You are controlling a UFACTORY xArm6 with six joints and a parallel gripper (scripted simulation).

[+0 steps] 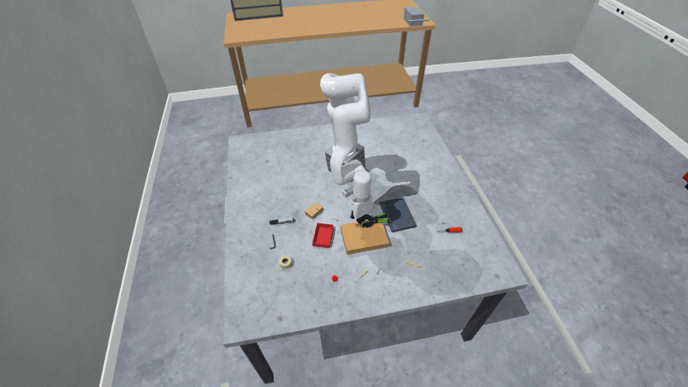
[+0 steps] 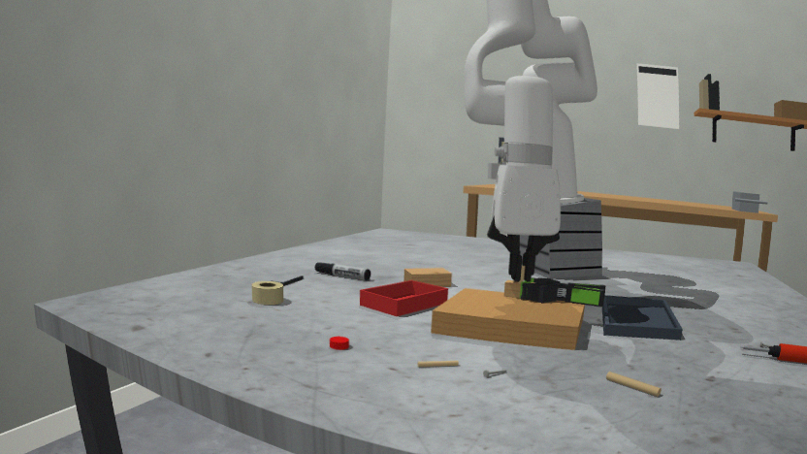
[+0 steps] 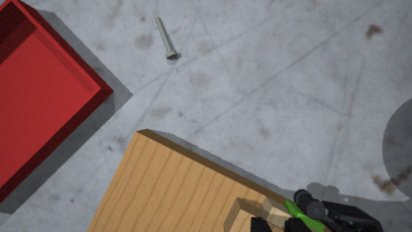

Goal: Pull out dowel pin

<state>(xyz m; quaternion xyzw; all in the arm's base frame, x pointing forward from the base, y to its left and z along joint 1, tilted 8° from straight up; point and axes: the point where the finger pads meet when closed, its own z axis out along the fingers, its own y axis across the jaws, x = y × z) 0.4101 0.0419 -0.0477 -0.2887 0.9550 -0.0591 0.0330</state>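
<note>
My gripper is now 20 mm above the dowel pin. The rest, counted from my hand: red tray: 180 mm to the right, 70 mm below, 40 mm ahead; then bench board: 50 mm below, 50 mm ahead, 10 mm to the left; then wooden block: 40 mm below.
</note>
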